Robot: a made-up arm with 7 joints.
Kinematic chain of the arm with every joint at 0, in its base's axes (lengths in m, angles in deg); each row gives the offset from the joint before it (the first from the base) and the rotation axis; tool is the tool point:
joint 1: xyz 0 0 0.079 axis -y
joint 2: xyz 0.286 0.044 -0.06 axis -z
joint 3: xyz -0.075 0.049 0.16 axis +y
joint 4: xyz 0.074 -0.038 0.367 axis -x
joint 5: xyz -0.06 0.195 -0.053 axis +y
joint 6: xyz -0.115 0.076 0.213 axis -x
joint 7: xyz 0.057 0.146 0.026 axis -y
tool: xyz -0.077 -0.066 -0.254
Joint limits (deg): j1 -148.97..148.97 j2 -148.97..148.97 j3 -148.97..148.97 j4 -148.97..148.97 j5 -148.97..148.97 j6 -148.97..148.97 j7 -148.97..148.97
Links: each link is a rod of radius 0.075 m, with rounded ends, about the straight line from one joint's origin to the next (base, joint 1, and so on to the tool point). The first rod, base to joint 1, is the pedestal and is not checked.
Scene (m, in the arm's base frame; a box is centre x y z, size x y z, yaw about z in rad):
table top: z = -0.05
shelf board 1: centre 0.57 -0.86 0.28 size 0.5 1.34 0.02 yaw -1
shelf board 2: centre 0.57 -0.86 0.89 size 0.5 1.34 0.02 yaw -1
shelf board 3: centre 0.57 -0.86 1.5 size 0.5 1.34 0.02 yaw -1
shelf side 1: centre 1.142 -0.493 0.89 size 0.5 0.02 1.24 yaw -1
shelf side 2: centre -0.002 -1.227 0.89 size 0.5 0.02 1.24 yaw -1
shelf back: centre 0.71 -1.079 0.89 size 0.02 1.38 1.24 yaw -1
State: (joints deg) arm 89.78 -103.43 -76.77 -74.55 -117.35 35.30 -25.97
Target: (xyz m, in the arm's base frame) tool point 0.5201 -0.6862 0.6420
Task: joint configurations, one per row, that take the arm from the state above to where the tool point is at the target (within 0.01 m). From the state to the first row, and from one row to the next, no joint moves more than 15 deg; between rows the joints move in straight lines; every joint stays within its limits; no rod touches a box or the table.
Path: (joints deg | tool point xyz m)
1: 77.09 -115.74 -85.46 -85.68 -114.12 30.22 -32.41 | -0.1592 -0.7118 0.3974
2: 64.39 -128.06 -94.16 -96.82 -110.89 25.13 -38.86 | 0.1343 -0.7555 0.5892
3: 51.70 -140.37 -102.85 -107.95 -107.65 20.05 -45.30 | 0.5201 -0.6862 0.6420

